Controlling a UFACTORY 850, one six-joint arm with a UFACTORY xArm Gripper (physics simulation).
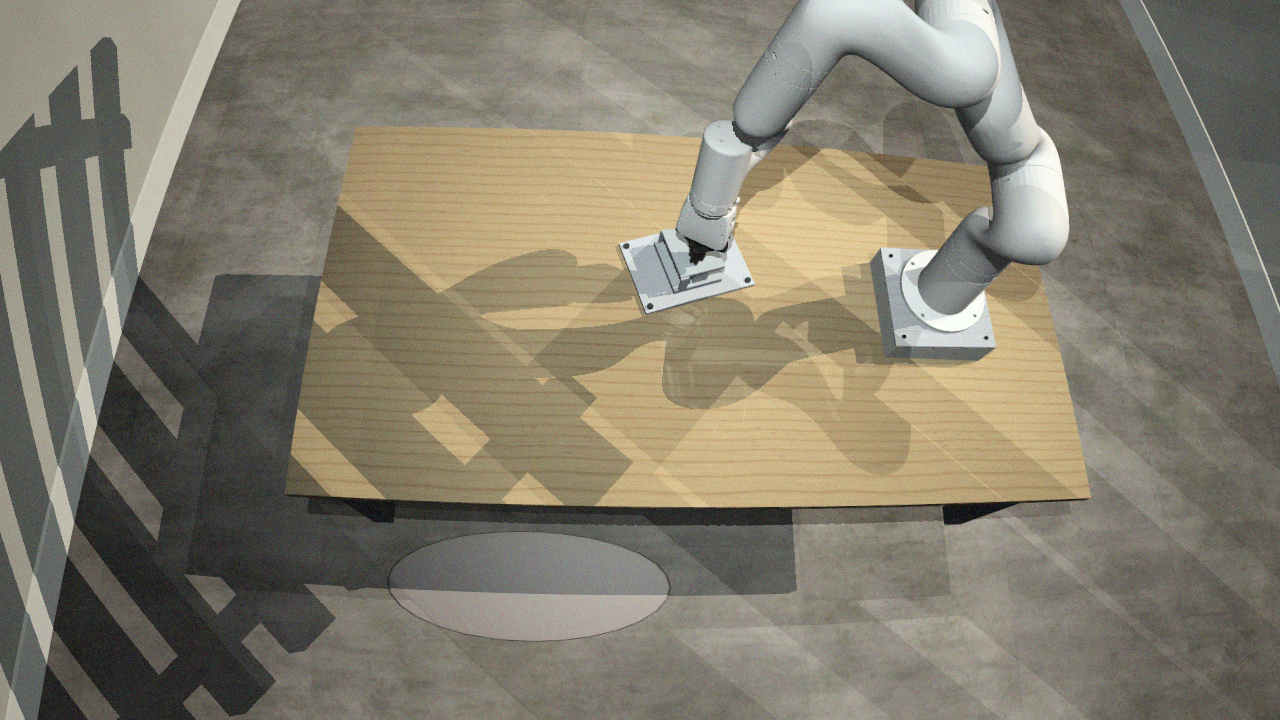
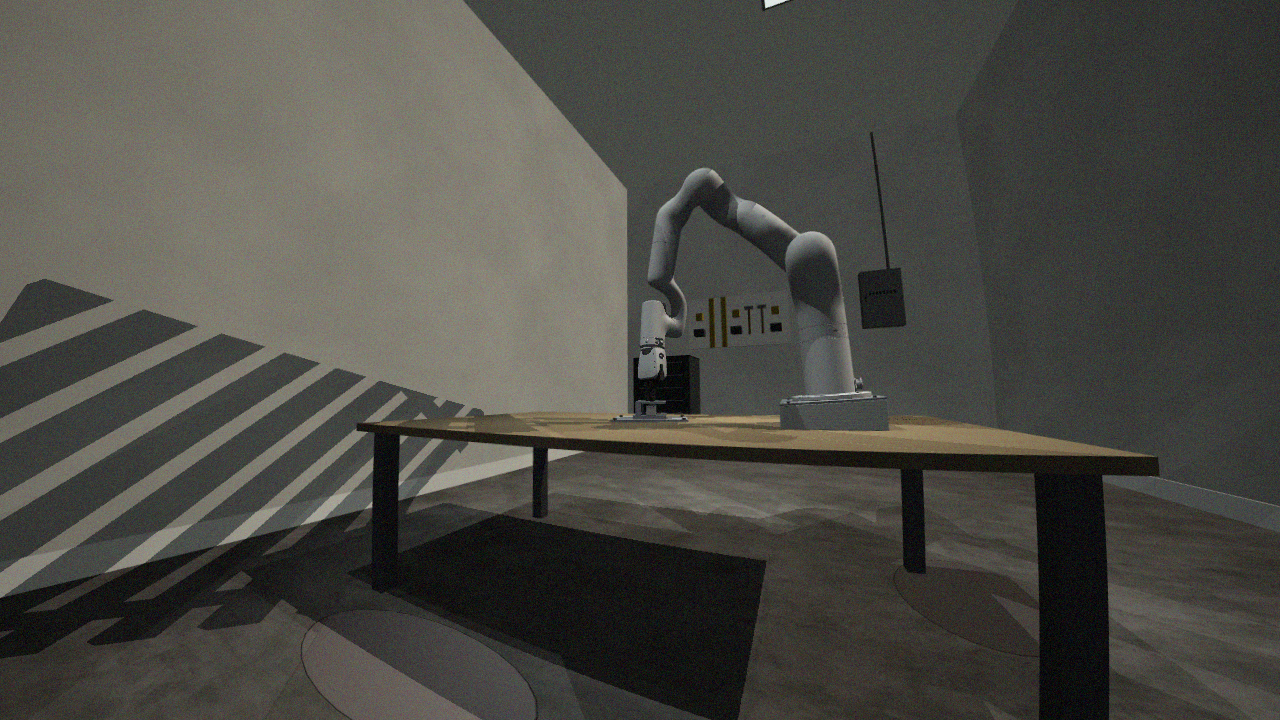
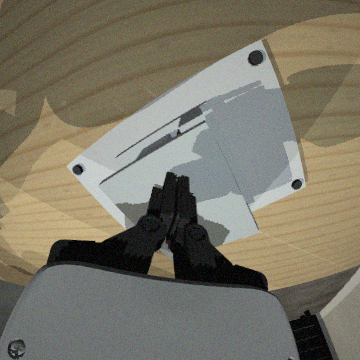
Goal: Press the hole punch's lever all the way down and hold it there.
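Observation:
The light grey hole punch [image 1: 643, 271] [image 2: 623, 418] [image 3: 227, 75] sits on the table, its flat base turned slightly, with dark screws at its corners. Its broad flat lever [image 1: 678, 265] [image 3: 150, 175] lies over the base and looks nearly level; whether it is at the bottom of its travel cannot be told. My gripper [image 1: 696, 258] [image 2: 650, 396] [image 3: 172, 188] is shut with nothing between its black fingers. It points down, with its tips at the top of the lever, touching or very close. The fingers and gripper body hide part of the lever.
The wooden table [image 1: 501, 179] [image 2: 554, 434] carries the punch left of the arm's base [image 1: 939, 344] [image 2: 832, 414]. The arm arches above the table between them. A dark cabinet [image 2: 682, 385] stands behind the table, and a grey box [image 2: 882, 300] is on the back wall.

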